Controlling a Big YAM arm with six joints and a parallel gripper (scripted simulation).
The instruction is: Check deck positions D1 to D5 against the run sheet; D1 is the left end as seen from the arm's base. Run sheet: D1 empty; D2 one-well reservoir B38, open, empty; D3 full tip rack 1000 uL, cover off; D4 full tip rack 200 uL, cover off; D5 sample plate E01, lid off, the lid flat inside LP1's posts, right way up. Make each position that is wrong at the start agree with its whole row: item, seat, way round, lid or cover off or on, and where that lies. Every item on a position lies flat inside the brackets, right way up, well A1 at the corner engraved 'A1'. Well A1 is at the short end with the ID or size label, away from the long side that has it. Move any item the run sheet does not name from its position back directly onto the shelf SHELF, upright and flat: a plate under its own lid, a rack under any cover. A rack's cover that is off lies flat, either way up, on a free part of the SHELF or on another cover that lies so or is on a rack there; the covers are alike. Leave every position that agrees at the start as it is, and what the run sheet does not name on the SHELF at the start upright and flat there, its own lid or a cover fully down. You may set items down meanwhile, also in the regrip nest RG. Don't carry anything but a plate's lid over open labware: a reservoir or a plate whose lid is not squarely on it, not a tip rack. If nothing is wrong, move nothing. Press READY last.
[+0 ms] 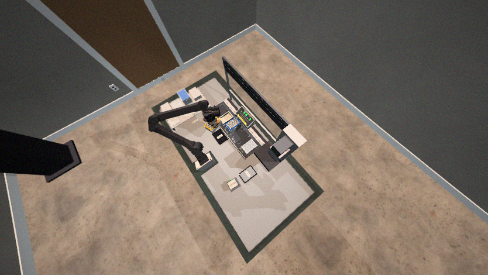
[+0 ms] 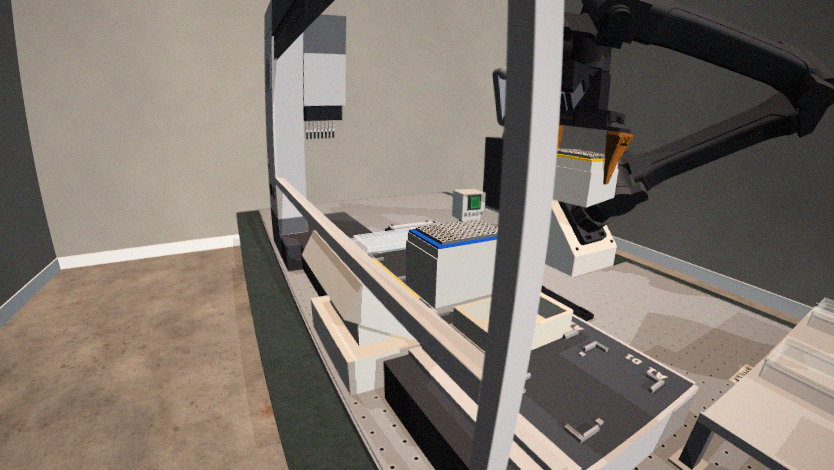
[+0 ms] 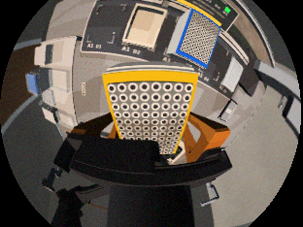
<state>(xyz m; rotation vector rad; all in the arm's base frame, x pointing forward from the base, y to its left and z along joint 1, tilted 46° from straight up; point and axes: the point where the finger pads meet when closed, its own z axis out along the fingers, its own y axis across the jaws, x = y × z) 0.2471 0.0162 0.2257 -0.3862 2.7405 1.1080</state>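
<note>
Right now the blue-rimmed tip rack is 15 cm ahead of my hand, 11 cm below it and 7 cm to the right of it. The rest, counted from my hand: frame bar (34 cm ahead, 11 cm to the right, 6 cm below); then yellow-rimmed tip rack (1 cm to the right, 1 cm above); then black nest (23 cm below, 4 cm to the right).
</note>
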